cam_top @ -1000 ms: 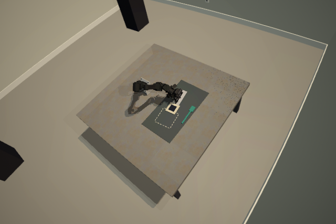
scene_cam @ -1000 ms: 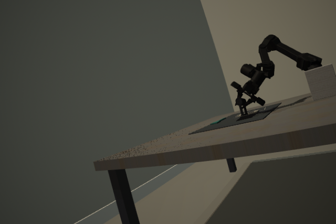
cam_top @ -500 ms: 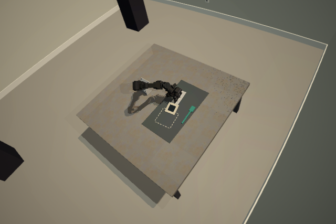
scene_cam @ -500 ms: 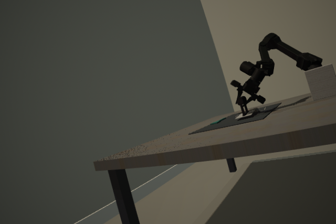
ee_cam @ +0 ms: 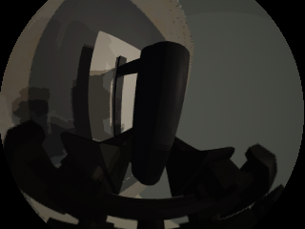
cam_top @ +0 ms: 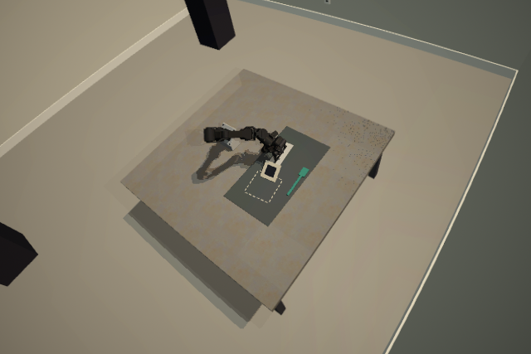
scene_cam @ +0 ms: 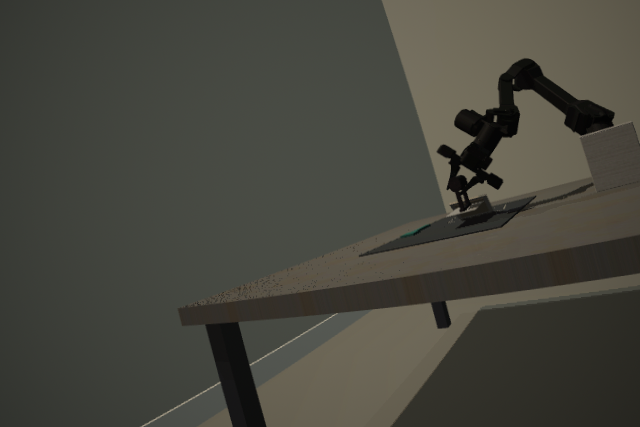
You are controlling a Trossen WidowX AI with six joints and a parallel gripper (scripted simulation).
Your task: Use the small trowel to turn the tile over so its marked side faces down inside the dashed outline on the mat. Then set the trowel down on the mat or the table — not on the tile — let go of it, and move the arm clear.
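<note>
Now: gripper tip 110 mm to the left of the cream tile, 60 mm above it and 20 mm past it. From my gripper tip the other things lie so: dark mat 100 mm below, 70 mm to the right, 10 mm ahead; then black-handled float 30 mm behind, 10 mm to the right, 10 mm below; then green trowel 150 mm ahead, 80 mm below, 60 mm to the right.
</note>
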